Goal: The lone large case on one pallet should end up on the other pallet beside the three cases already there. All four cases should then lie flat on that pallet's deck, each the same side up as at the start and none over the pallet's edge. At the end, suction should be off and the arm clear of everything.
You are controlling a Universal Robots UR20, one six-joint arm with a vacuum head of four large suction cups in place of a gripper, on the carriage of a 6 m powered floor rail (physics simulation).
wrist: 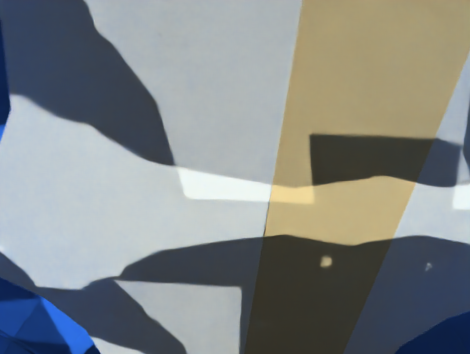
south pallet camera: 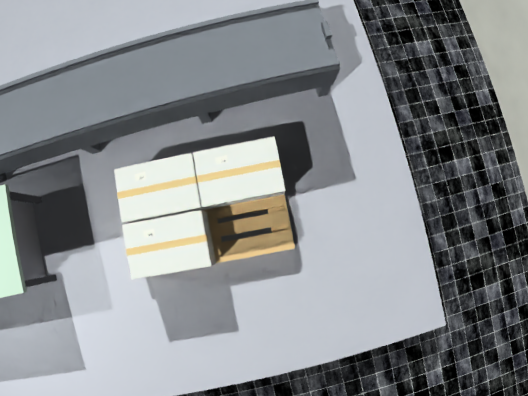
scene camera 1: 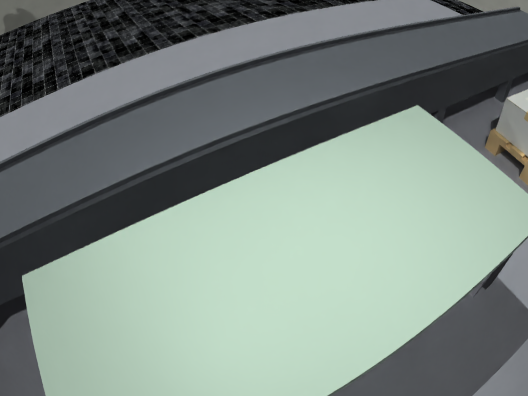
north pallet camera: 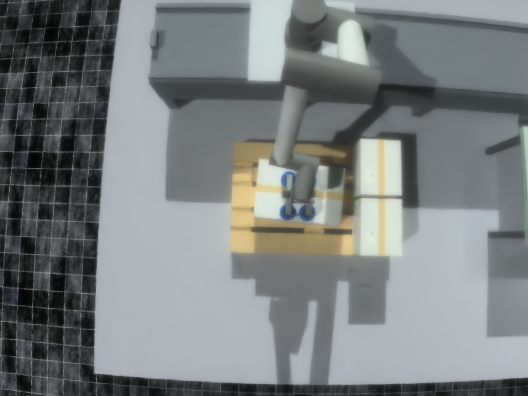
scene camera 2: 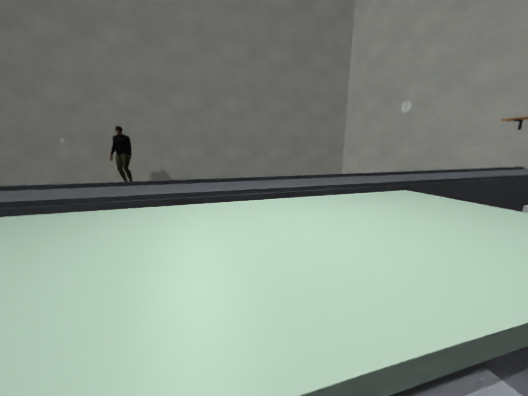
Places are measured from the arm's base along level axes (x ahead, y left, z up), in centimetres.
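Pixels of known places: hand at its tool point: (wrist: 243, 253); arm's base at its link origin: (north pallet camera: 302, 39).
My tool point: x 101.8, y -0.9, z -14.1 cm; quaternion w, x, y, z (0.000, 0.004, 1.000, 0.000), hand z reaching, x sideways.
Ahead of a thing's pixels: the offset from my tool point to its middle. Level surfaces: height alone.
The lone large case {dz -15.6, dx -3.1, dy +1.6 cm} (north pallet camera: 265, 207) (wrist: 210, 75), white with a tan tape band, lies flat on the north pallet (north pallet camera: 295, 243). My suction gripper (north pallet camera: 298, 195) is over its top, with four blue cups at or just above it. A blue cup (wrist: 45, 327) shows at the lower left of the wrist view, close to its shadow. Contact and suction cannot be told. On the south pallet (south pallet camera: 260, 251), three white cases (south pallet camera: 155, 205) (south pallet camera: 240, 187) (south pallet camera: 167, 260) lie flat. Bare deck shows at the lower right quarter.
Two smaller white cases {dz -16.9, dx -22.1, dy +56.9 cm} (north pallet camera: 366, 160) {dz -16.7, dx +18.5, dy +56.9 cm} (north pallet camera: 366, 215) stand along the north pallet's right end. The floor rail (north pallet camera: 200, 45) (south pallet camera: 200, 70) (scene camera 1: 200, 130) runs behind the pallets. A pale green table {dz +10.1 cm} (scene camera 1: 280, 250) (scene camera 2: 250, 280) (south pallet camera: 10, 250) stands between them. A person (scene camera 2: 121, 150) is in the background.
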